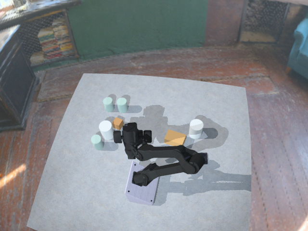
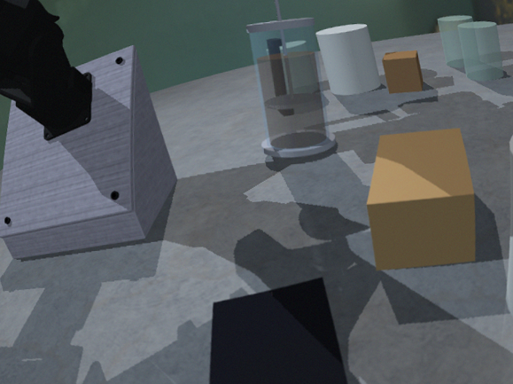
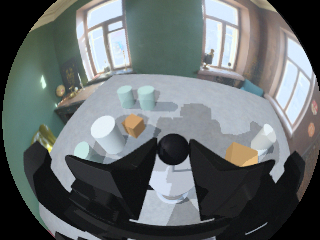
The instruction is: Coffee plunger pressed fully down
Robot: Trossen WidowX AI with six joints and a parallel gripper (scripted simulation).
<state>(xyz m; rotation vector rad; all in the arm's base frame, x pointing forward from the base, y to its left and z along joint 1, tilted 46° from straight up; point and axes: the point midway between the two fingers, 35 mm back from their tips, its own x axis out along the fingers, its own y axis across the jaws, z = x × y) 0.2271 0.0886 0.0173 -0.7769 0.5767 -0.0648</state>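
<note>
Right now the coffee press is 10 cm below my gripper tip, 2 cm behind it and 1 cm to the left of it. Round my gripper tip: orange box 21 cm to the right, 17 cm below, 7 cm ahead; dark slab 34 cm to the right, 20 cm below, 5 cm behind.
</note>
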